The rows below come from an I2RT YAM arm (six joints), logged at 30 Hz.
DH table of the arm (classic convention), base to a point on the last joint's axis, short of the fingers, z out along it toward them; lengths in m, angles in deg. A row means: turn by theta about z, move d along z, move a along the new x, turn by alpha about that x. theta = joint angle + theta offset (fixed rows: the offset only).
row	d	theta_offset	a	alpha
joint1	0.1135	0	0.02	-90
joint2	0	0	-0.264	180
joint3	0	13.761	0.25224	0
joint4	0	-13.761	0.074	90
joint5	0	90	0	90
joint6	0.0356	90	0	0
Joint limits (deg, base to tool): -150..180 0..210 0..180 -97..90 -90..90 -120..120
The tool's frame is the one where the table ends.
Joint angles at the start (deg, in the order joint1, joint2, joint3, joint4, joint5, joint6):
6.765, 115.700, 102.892, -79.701, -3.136, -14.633
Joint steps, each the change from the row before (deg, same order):
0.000, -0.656, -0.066, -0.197, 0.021, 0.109
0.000, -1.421, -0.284, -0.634, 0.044, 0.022
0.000, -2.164, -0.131, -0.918, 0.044, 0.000
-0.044, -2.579, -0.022, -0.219, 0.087, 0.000
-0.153, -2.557, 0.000, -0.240, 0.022, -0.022
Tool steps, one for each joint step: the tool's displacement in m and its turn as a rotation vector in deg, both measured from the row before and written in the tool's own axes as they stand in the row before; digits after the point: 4 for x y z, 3 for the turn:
0.0021, 0.0007, -0.0038, 0.119, -0.374, 0.088
0.0052, 0.0017, -0.0075, 0.168, -0.475, -0.005
0.0076, 0.0026, -0.0125, 0.321, -1.067, -0.059
0.0076, 0.0025, -0.0153, 0.670, -2.241, -0.078
0.0078, 0.0018, -0.0152, 0.611, -2.240, 0.012

